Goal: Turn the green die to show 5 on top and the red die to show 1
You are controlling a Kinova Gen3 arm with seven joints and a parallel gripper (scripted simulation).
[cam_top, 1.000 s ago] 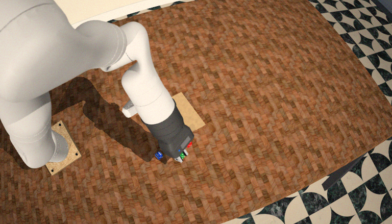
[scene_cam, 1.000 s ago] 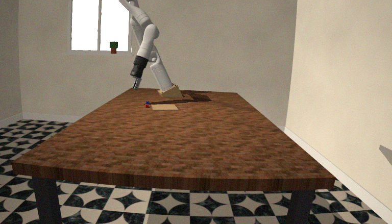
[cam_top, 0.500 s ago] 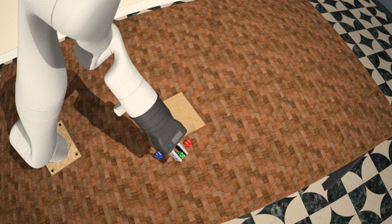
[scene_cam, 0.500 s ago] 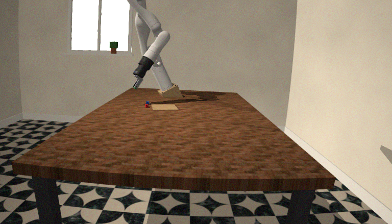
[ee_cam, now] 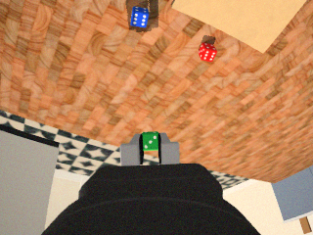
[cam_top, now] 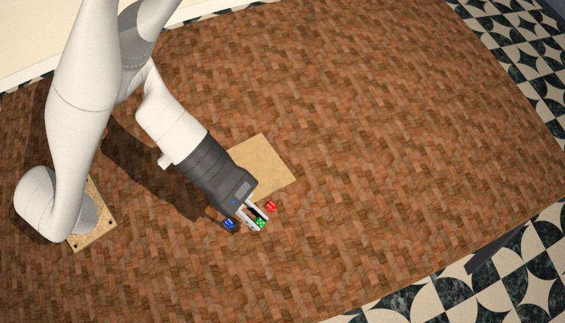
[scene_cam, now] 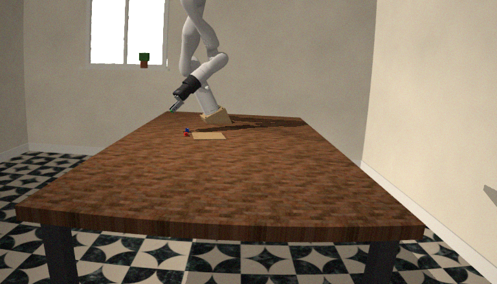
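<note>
Now: the blue die 3 cm behind my hand, 6 cm to the left of it and 11 cm below it. From my hand the other things lie so: tan mat 6 cm ahead, 16 cm to the left, 12 cm below; then green die 1 cm to the right, 1 cm below; then red die 6 cm ahead, 6 cm to the left, 11 cm below.
</note>
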